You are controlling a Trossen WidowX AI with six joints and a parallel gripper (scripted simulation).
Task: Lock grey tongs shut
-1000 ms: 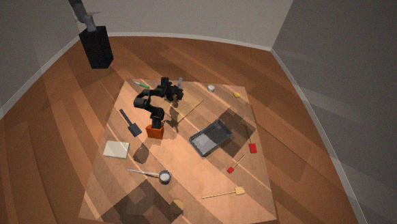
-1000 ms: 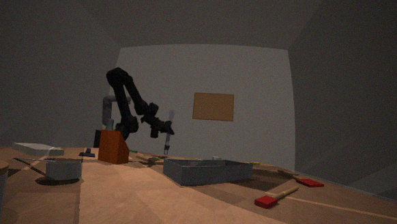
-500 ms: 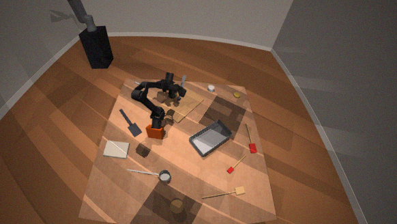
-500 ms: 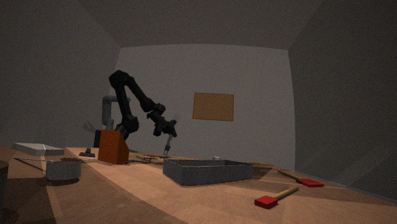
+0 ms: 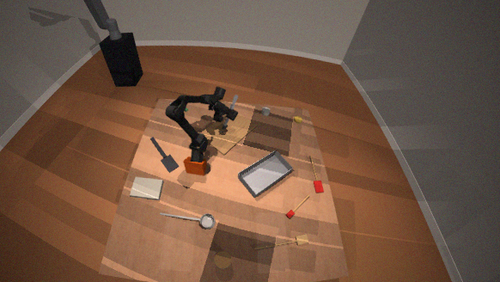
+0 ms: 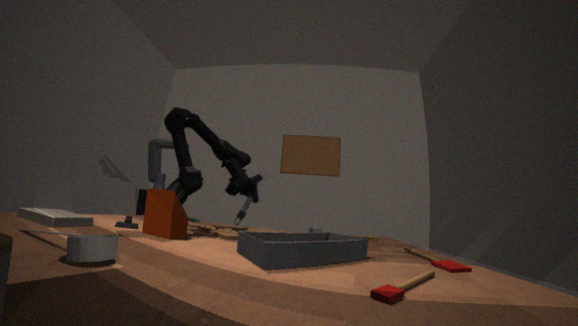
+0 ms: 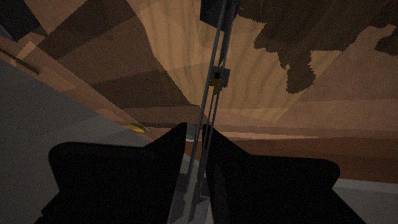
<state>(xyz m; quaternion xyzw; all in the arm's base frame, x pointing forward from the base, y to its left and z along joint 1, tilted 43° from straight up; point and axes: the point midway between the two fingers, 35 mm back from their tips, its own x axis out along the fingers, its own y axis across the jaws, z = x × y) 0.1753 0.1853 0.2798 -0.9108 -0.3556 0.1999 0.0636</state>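
Now: the wooden board 130 mm below my gripper tip, 20 mm behind it and 10 mm to the right of it. Also, from my gripper tip: grey roasting tin 360 mm to the right, 210 mm ahead, 110 mm below; then green tool 440 mm behind, 230 mm to the left, 130 mm below; then black spatula 450 mm behind, 240 mm to the right, 140 mm below.
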